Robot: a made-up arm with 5 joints.
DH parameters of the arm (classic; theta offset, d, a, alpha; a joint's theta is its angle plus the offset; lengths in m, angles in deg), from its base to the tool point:
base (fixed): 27.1 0 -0.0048 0
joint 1: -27.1 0.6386 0.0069 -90
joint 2: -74.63 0 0.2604 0
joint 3: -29.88 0 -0.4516 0
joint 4: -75.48 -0.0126 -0.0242 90
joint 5: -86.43 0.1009 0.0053 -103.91
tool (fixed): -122.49 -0.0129 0 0
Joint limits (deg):
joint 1: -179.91..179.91
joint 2: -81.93..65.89
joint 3: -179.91..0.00
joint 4: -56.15..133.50
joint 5: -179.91..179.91
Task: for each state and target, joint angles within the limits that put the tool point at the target. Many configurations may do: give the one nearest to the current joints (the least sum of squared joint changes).
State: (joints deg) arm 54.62 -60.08 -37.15 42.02 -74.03
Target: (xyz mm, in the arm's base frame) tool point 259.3 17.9 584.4
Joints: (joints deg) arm 4.87 -57.79 0.00 73.95 -75.42
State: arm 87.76 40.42 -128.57 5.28 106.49
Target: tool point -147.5 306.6 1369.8
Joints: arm 118.61 -1.65 -138.61 16.60 109.01
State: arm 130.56 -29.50 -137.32 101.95 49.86
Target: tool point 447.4 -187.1 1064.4
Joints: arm 154.69 -68.17 -156.48 128.98 52.98
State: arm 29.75 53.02 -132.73 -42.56 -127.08
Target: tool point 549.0 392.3 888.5
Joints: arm 35.42 20.45 -90.74 -56.15 -124.82
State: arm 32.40 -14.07 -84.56 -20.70 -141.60
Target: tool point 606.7 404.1 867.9
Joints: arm 33.64 26.22 -102.83 -17.35 -141.21
